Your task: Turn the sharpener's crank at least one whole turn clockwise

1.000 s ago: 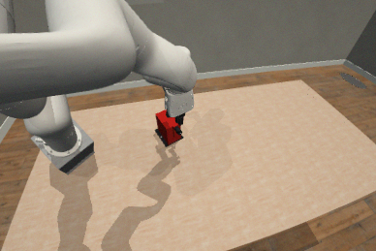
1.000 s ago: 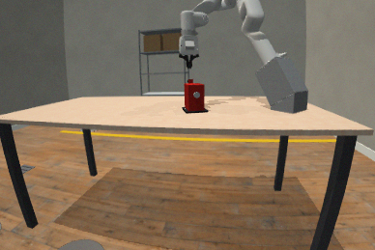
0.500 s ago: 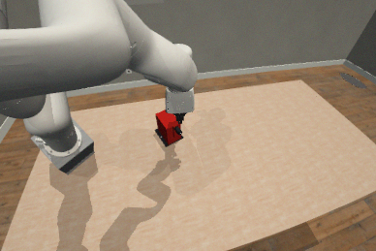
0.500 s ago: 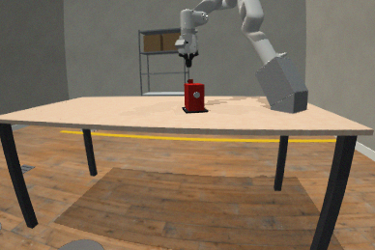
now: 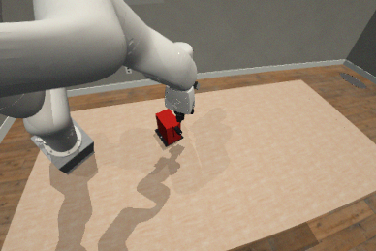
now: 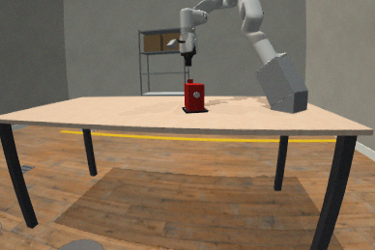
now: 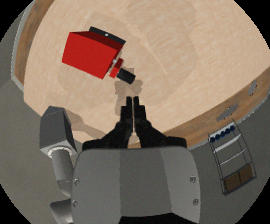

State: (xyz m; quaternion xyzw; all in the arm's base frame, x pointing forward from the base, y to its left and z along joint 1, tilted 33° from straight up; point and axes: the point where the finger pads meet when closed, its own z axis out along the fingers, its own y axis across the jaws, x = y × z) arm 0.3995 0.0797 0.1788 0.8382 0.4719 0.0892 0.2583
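The crank knob lies 100 mm below my hand, 20 mm to the left of it and 10 mm behind it.
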